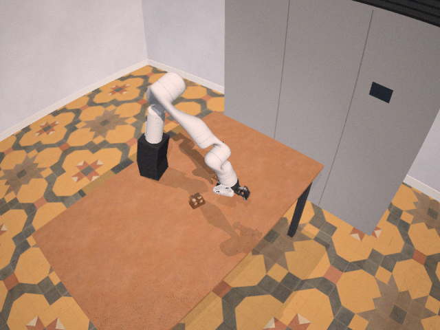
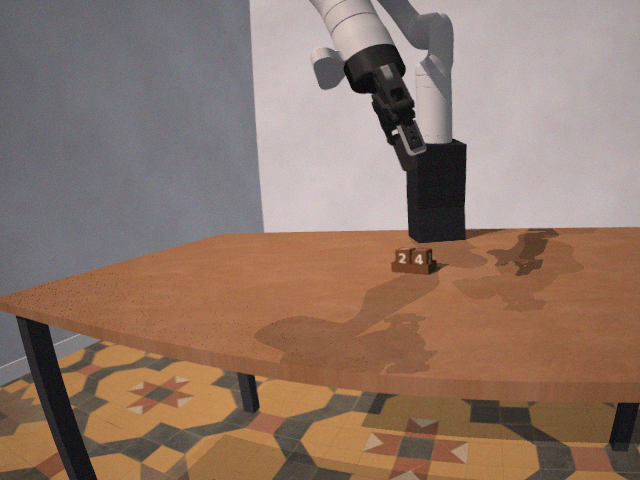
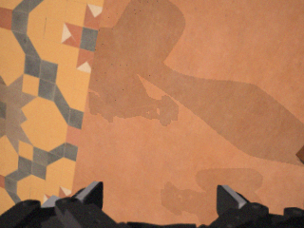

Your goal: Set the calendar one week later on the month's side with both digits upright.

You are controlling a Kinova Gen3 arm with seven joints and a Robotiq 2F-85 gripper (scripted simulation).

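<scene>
Now: the brown tray 22 cm behind my hand, 19 cm below it and 5 cm to the right of it.
</scene>
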